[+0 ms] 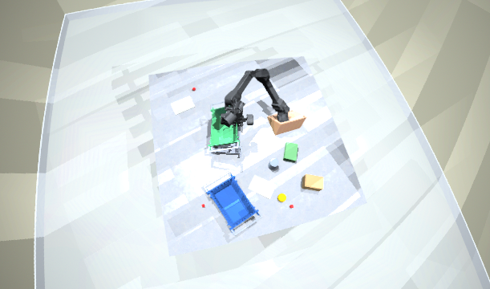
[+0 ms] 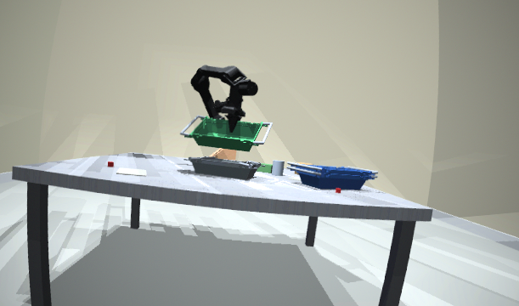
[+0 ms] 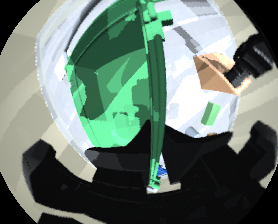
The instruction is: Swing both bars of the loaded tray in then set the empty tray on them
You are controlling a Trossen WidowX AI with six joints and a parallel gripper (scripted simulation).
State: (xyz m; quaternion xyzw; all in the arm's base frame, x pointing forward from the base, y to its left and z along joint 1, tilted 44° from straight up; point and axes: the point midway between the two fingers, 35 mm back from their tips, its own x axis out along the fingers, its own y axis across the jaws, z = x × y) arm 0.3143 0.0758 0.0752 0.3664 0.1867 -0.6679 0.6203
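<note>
The green tray lies 7 cm ahead of my gripper tip and 2 cm to the right of it. Round my gripper tip: grey cylinder: 24 cm to the left, 19 cm behind, 14 cm below; yellow disc: 46 cm to the left, 19 cm behind, 17 cm below; green block: 34 cm behind, 18 cm to the left, 16 cm below.
</note>
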